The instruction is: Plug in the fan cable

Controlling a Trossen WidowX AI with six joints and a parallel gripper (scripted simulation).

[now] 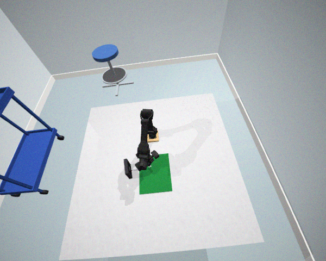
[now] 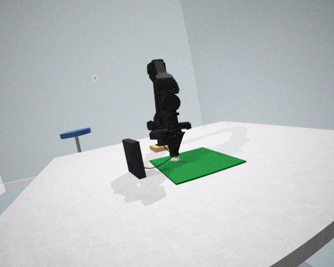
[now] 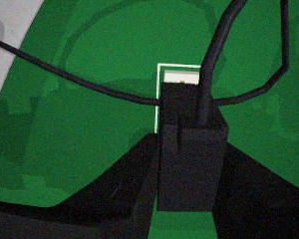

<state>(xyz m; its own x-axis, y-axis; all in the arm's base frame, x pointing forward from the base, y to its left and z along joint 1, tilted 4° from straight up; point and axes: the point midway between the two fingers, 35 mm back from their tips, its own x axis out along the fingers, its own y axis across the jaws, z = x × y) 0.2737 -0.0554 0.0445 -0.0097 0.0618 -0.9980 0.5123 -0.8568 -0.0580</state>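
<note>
Now: gripper tip 30 mm above the white four-pin fan header and 10 mm past it. The rest, counted from my gripper tip: black fan (150 mm to the right, 30 mm above, 20 mm ahead); black plug (10 mm above); green board (60 mm ahead, 50 mm below, 40 mm to the left).
</note>
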